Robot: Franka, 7 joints.
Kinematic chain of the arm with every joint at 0, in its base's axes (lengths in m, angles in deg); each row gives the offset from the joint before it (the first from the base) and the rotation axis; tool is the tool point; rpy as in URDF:
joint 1: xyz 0 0 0.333 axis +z
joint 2: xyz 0 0 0 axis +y
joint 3: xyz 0 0 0.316 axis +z
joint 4: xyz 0.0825 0 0 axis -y
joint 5: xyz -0.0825 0 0.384 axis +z
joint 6: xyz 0 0 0 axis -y
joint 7: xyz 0.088 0 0 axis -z
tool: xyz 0 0 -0.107 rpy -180 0 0
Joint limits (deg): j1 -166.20..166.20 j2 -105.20..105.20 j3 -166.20..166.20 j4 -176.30..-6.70 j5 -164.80..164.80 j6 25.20..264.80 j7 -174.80..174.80
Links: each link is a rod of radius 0.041 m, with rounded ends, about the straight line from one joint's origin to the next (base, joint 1, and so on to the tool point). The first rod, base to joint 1, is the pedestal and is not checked.
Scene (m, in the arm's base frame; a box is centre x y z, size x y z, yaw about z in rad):
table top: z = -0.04
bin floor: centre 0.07 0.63 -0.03 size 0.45 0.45 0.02 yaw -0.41
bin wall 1: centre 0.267 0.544 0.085 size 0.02 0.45 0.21 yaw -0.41
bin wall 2: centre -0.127 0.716 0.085 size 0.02 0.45 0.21 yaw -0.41
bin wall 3: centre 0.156 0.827 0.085 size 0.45 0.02 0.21 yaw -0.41
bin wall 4: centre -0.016 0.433 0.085 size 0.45 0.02 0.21 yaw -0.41
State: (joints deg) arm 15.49 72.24 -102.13 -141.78 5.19 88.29 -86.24
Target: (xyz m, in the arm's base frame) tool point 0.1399 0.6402 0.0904
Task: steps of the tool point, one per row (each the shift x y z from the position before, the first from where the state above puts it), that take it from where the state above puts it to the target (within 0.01 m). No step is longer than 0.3 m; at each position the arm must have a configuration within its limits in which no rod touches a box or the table.
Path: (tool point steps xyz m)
1: 0.1582 -0.0131 -0.0434
2: 0.1655 0.0678 -0.0429
3: 0.1329 0.1501 -0.0336
4: 0.0615 0.2121 -0.0156
5: -0.0356 0.2352 0.0091
6: -0.1366 0.2088 0.0378
7: -0.2164 0.1353 0.0675
8: -0.0031 0.0147 -0.1271
9: 0.0031 -0.0147 -0.1346

